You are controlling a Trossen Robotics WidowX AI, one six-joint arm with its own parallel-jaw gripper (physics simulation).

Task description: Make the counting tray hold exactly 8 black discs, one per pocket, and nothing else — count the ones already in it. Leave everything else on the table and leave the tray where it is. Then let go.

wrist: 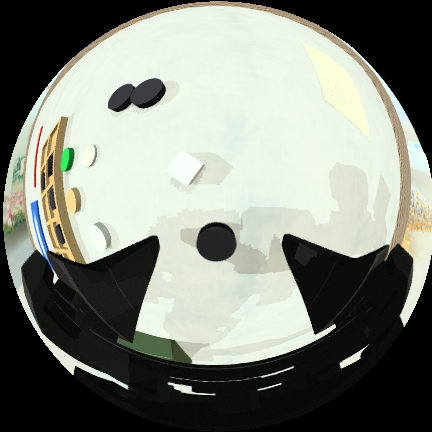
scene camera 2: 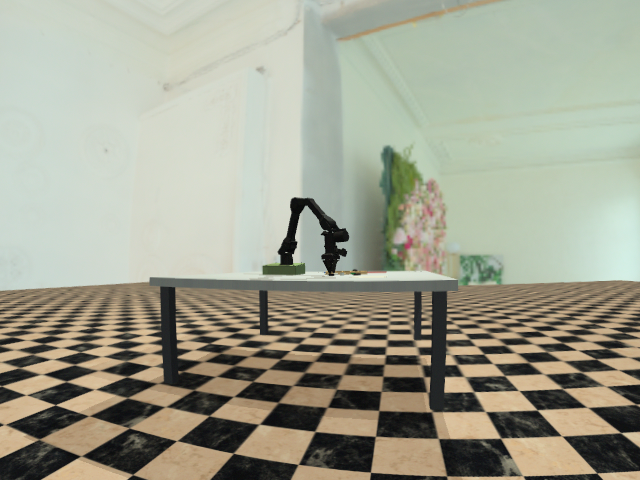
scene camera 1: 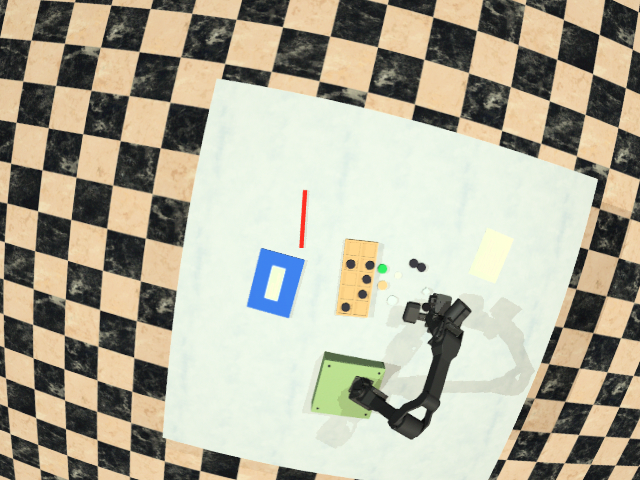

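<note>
The tan counting tray point(scene camera 1: 357, 239) point(wrist: 64, 131) has two columns of pockets. Several black discs sit in it, one each in separate pockets: two in the second row from the far end, one each in the right column's third and fourth rows, one in the left column's near-end pocket. Two loose black discs point(scene camera 1: 413, 263) point(wrist: 148, 93) lie side by side right of the tray. Another black disc point(scene camera 1: 425, 306) point(wrist: 216, 242) lies on the table. My gripper point(scene camera 2: 331, 273) point(wrist: 221, 241) is open and low over the table, its fingers on either side of this disc, apart from it in the wrist view.
Near the tray's right side lie a green disc point(scene camera 1: 382, 268) point(wrist: 67, 159), a tan disc point(scene camera 1: 382, 285) point(wrist: 73, 201), two white discs point(scene camera 1: 398, 275) point(scene camera 1: 392, 299) and a white block point(wrist: 185, 167). A blue piece point(scene camera 1: 256, 284), red bar point(scene camera 1: 303, 219), cream sheet point(scene camera 1: 491, 256) and green base point(scene camera 1: 330, 382) stand farther off.
</note>
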